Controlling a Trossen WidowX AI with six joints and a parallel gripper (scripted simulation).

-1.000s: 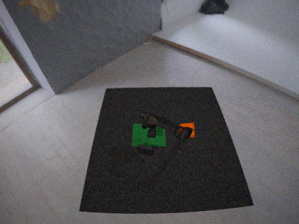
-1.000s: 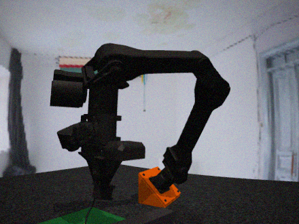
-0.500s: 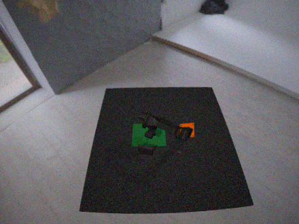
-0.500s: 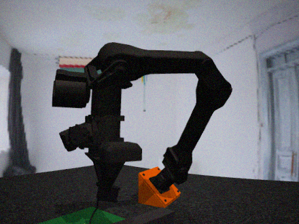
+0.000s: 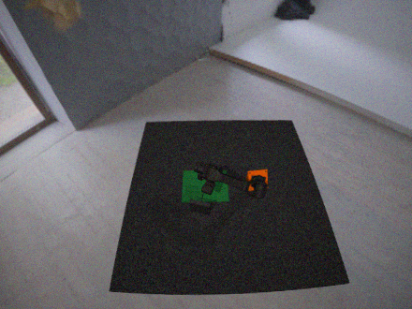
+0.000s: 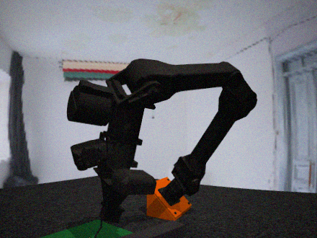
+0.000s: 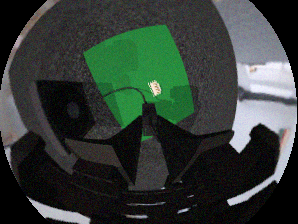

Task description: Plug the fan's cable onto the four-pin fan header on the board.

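Now: gripper tip 100 mm above the pale four-pin header, 50 mm to the left of it and 20 mm short of it. Also, from my gripper tip: dark fan plug 10 mm below, 10 mm behind; black fan 120 mm to the left, 70 mm ahead, 40 mm below; green board 120 mm below, 50 mm to the right, 40 mm ahead.
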